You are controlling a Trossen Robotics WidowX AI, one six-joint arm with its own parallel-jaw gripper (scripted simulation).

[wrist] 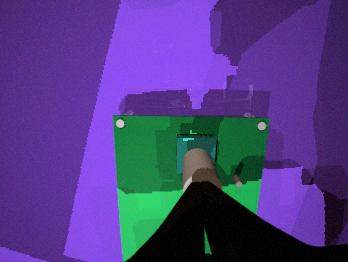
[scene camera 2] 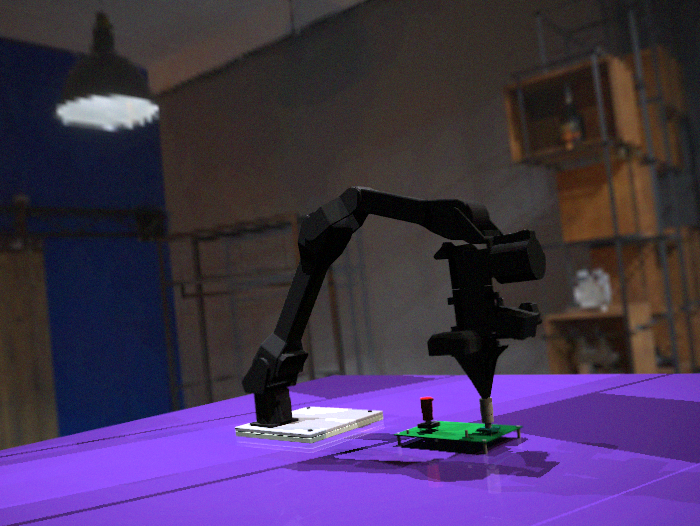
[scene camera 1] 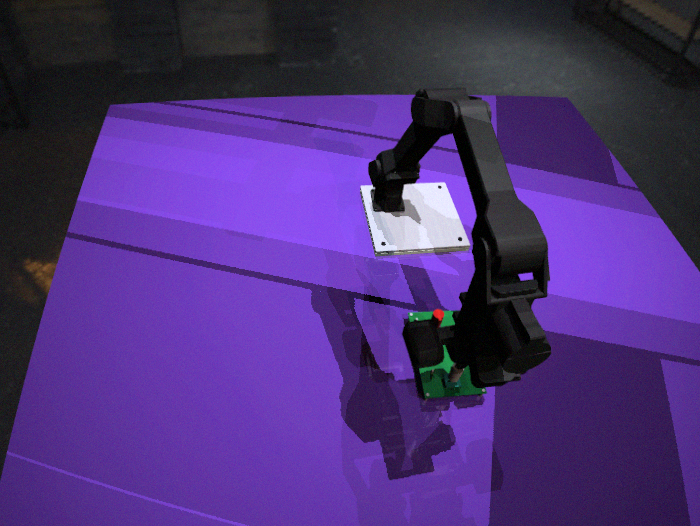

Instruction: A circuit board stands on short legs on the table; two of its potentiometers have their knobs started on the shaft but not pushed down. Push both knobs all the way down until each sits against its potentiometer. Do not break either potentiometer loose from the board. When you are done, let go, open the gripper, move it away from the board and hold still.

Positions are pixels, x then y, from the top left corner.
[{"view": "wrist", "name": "my gripper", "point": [200, 190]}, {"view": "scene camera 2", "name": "my gripper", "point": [485, 398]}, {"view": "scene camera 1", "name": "my gripper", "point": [459, 366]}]
